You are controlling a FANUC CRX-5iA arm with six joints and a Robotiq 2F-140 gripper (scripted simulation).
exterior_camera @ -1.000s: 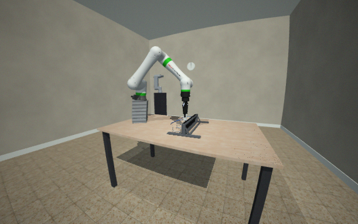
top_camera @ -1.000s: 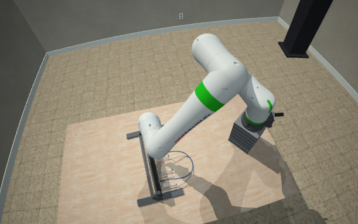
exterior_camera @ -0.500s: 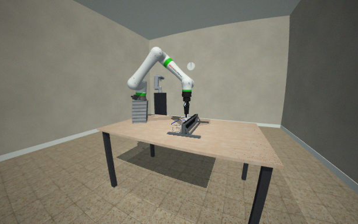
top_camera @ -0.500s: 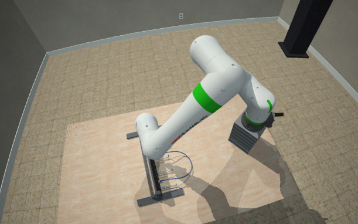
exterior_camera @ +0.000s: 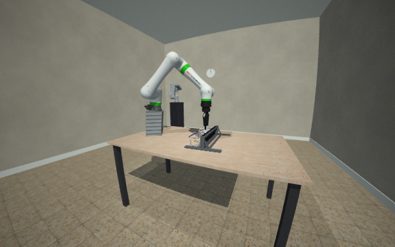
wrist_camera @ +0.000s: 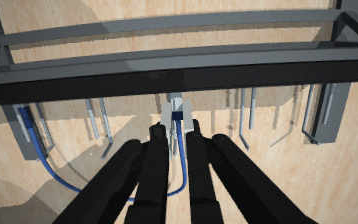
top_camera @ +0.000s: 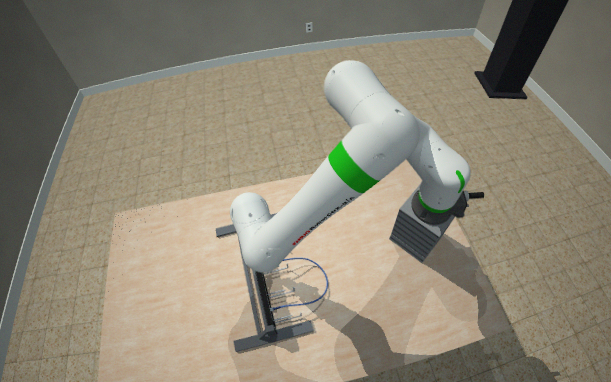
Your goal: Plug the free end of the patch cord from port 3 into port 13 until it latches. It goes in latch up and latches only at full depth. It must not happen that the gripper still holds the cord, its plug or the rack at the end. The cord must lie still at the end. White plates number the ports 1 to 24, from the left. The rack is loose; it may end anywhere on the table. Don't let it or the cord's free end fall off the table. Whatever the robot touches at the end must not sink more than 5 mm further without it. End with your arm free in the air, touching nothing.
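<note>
The free-end plug lies 3 cm below my hand and 1 cm ahead of it.
</note>
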